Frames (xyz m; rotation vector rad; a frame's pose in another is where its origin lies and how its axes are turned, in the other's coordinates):
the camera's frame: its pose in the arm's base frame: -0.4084 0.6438 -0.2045 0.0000 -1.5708 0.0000
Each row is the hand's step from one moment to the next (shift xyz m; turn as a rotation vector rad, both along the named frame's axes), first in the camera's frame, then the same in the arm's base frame.
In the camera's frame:
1: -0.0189 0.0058 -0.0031 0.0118 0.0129 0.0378
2: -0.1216 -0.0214 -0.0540 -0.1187 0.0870 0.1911
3: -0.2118 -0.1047 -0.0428 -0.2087 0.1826 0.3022
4: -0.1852 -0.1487 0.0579 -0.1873 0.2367 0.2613
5: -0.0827 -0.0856 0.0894 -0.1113 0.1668 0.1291
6: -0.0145 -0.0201 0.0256 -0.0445 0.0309 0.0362
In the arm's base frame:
1: 0.0031 0.0058 -0.0189 -0.0378 0.0129 0.0118
2: 0.0540 -0.0214 -0.1216 -0.1911 0.0870 -0.1187
3: 0.0428 -0.1047 -0.2118 -0.3022 0.1826 -0.2087
4: -0.0579 -0.1487 -0.1852 -0.2613 0.2367 -0.1873
5: -0.0894 -0.0856 -0.0827 -0.1291 0.1668 -0.1113
6: -0.0256 -0.0201 -0.0145 -0.0362 0.0309 -0.0445

